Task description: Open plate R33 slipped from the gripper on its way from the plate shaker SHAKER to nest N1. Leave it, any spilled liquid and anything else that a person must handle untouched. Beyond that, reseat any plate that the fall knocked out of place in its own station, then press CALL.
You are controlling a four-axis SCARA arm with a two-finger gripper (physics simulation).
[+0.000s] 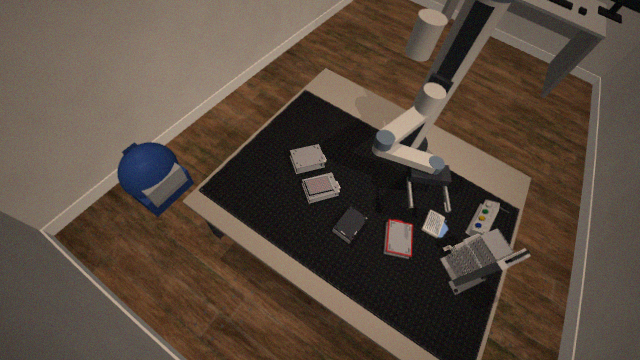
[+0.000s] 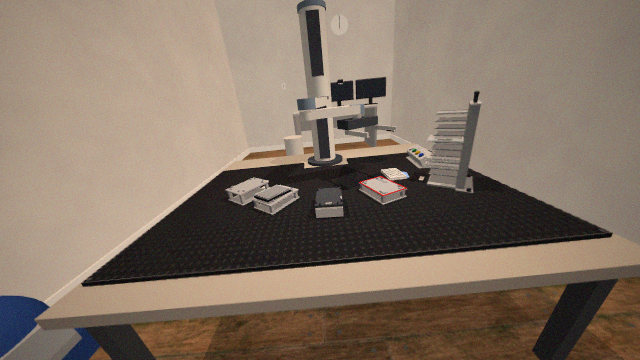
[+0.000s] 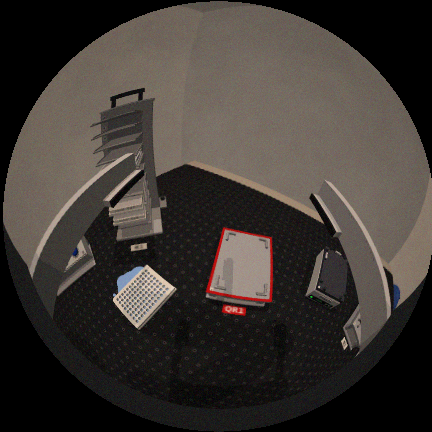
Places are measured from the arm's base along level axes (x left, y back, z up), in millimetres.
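Pixels of known places: gripper, between the fingertips: (image 1: 429, 209) (image 2: 382, 132) (image 3: 230, 168); arm's base, origin of its link: (image 1: 406, 142) (image 2: 325, 160).
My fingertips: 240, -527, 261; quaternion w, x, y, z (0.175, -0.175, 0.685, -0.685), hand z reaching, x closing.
Ahead of a thing's pixels: the offset from my fingertips to its middle, as dx, dy, dz. "pt": to the spot under its first point.
White plate R33 {+94, +109, -241} (image 1: 433, 223) (image 2: 393, 174) (image 3: 145, 296) lies on the mat, partly over a blue spill {pt +155, +102, -247} (image 1: 443, 231) (image 3: 129, 278). My gripper (image 1: 429, 208) (image 2: 381, 132) (image 3: 230, 168) is open and empty, high above the mat. The dark-topped shaker {pt -254, -165, -193} (image 1: 350, 223) (image 2: 329, 197) (image 3: 332, 272) bears no plate. A pink-and-dark plate {-488, -81, -188} (image 1: 320, 184) (image 2: 273, 193) sits on a nest {pt -486, -107, -241} (image 2: 274, 205), looking off-centre and slightly tilted. The other nest {-632, +31, -215} (image 1: 307, 156) (image 2: 247, 188) is bare. The button box {+308, +271, -206} (image 1: 483, 218) (image 2: 419, 155) (image 3: 81, 266) has green, yellow and blue buttons; the CALL label is unreadable.
Red-edged station QR1 {-25, -79, -225} (image 1: 399, 238) (image 2: 382, 186) (image 3: 245, 265) stands between R33 and the shaker, with no plate on it. A tall rack {+298, -35, -62} (image 2: 470, 145) (image 3: 150, 130) with several plates stands near the button box. The arm's column (image 2: 324, 142) rises at the back edge.
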